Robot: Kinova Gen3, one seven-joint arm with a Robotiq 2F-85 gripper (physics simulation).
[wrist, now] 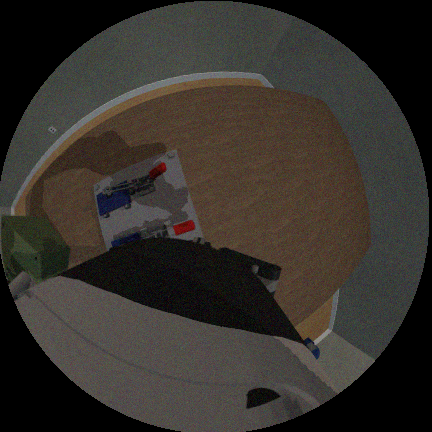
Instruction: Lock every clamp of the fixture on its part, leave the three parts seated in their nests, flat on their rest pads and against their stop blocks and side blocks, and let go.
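Places are measured from the arm's base along level axes (x ahead, y left, z up), in millimetres.
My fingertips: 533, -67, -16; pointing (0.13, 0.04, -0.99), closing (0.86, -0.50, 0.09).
Observation:
Behind a point stands the place of what it marks, as x, y, z.
The grey fixture plate [183,192] {543, 25, -131} lies on the wooden table [273,181] {762, -30, -146}, left of the middle of the wrist view. At its far end a blue part [112,203] {388, 71, -115} sits in its nest with a toggle clamp [132,186] {456, 72, -91} over it; the clamp's red handle [157,170] {516, 68, -70} is tilted up and away from the part. Nearer me, a second blue part [125,239] {394, -14, -105} and a second clamp with a red handle [184,227] {520, -41, -84} lying low show only partly. The black body of my wrist [181,282] hides the rest of the plate and any third nest. My gripper's fingertips are hidden behind the wrist body; a black finger link [261,270] {567, -86, 76} shows, and the gripper is shut with nothing between the fingers.
A green angular block [31,250] {121, 68, -9} stands at the left edge of the view by the table's rim. The table has a pale edge band [120,98]. A small blue object [312,347] sits near the table's corner at the lower right. My pale arm [141,354] fills the bottom.

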